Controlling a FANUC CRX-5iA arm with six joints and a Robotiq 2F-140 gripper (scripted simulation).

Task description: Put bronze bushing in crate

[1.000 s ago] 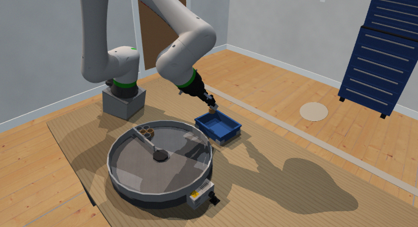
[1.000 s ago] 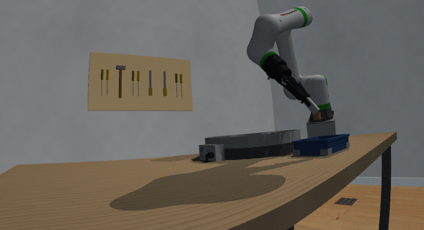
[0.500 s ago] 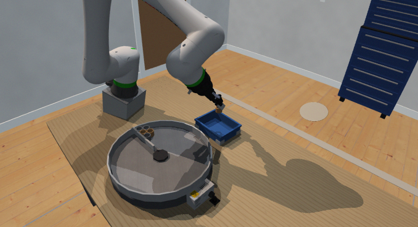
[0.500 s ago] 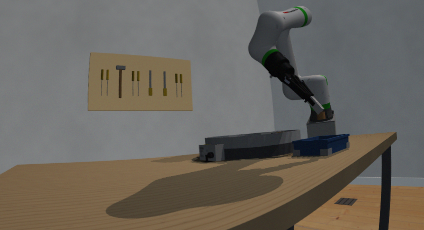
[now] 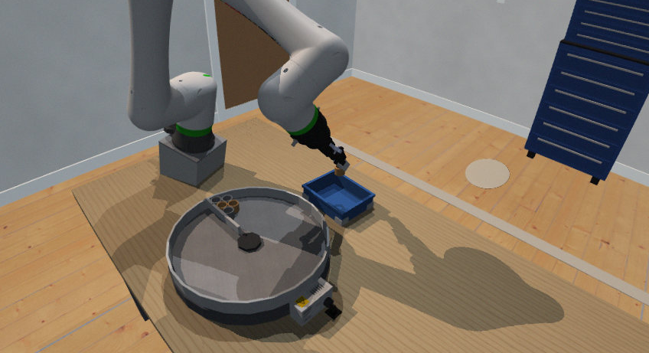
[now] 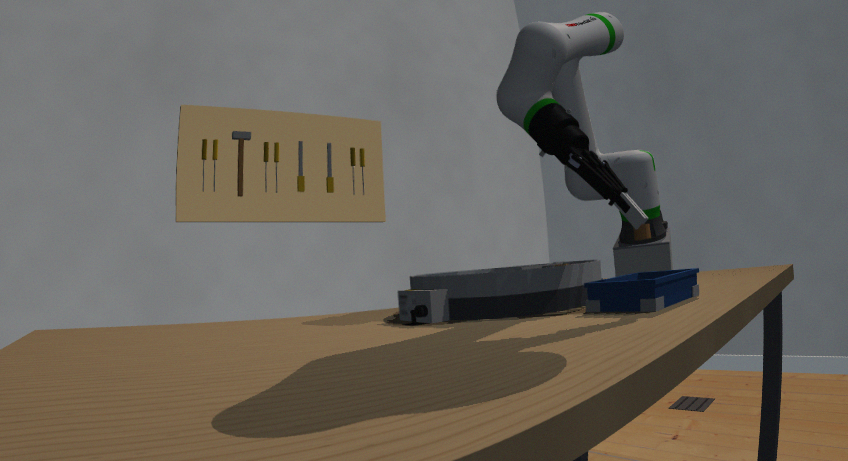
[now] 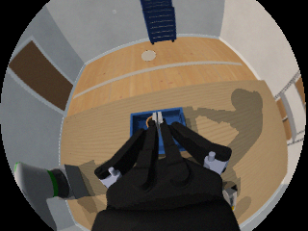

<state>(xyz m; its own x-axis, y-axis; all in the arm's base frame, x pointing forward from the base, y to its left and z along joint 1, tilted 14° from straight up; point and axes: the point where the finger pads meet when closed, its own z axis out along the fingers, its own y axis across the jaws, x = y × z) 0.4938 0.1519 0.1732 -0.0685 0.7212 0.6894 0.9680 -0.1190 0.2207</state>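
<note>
Now: hand 140 mm above the blue crate, 10 mm to the right of it and 10 mm past it. The rest, counted from my hand: round grey turning table (330 mm to the right, 110 mm below, 60 mm behind).
</note>
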